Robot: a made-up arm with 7 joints. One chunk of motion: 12 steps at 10 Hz.
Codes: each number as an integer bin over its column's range. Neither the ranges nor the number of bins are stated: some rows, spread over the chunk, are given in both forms.
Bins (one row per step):
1: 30 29 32 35 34 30
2: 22 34 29 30 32 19
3: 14 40 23 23 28 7
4: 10 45 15 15 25 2
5: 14 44 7 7 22 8
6: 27 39 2 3 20 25
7: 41 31 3 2 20 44
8: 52 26 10 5 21 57
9: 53 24 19 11 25 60
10: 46 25 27 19 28 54
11: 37 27 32 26 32 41
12: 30 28 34 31 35 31
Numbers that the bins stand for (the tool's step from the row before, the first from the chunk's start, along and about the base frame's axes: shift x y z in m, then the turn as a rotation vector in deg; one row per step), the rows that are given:
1: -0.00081 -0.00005 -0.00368 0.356 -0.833 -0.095
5: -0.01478 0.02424 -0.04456 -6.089 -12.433 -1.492
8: 0.01840 -0.00490 -0.03965 -6.549 -13.400 1.619
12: -0.00081 -0.00167 -0.00041 -0.565 0.133 -0.032
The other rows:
2: -0.00779 0.00805 -0.00859 -0.795 -2.767 -0.794
3: -0.01478 0.01776 -0.01840 -2.406 -6.633 -1.556
4: -0.01827 0.02586 -0.03148 -4.248 -9.533 -1.873
6: -0.00343 0.01614 -0.05273 -7.010 -14.367 -0.413
7: 0.00879 0.00319 -0.05110 -7.240 -14.367 0.794
9: 0.01927 -0.00814 -0.02494 -5.168 -9.533 1.810
10: 0.01316 -0.00652 -0.01186 -3.327 -6.633 1.429
11: 0.00530 -0.00329 -0.00368 -1.716 -2.767 0.603

